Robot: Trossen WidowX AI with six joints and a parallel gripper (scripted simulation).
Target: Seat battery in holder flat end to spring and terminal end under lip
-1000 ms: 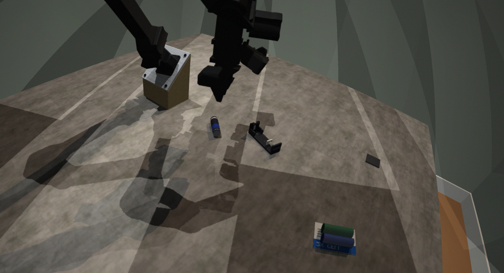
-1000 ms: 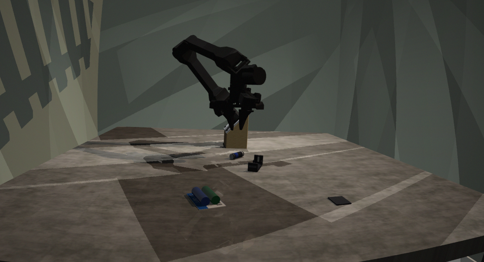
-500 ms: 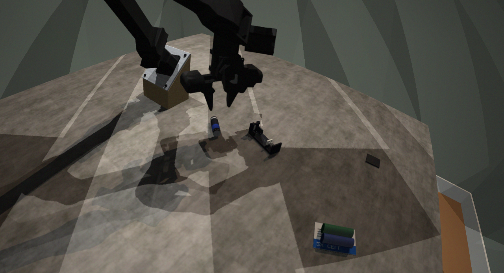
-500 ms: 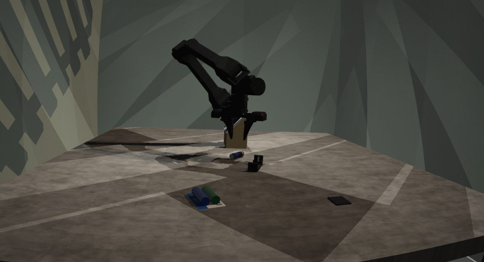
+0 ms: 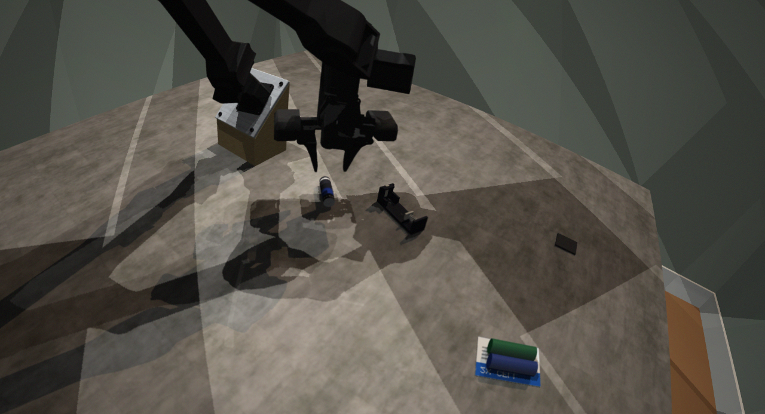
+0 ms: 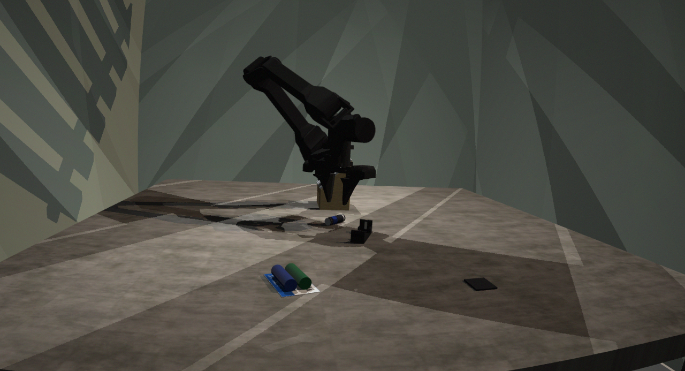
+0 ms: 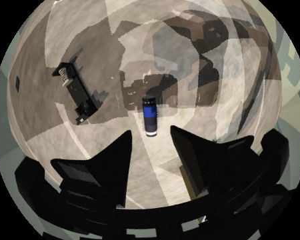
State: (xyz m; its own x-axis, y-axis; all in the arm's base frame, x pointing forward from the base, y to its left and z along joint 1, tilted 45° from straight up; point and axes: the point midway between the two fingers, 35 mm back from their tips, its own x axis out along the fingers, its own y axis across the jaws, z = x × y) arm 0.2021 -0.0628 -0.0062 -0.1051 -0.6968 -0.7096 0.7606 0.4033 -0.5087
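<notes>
My gripper tip is 4 cm above the battery. Round my gripper tip: black square 43 cm ahead, 15 cm to the left, 5 cm below.
</notes>
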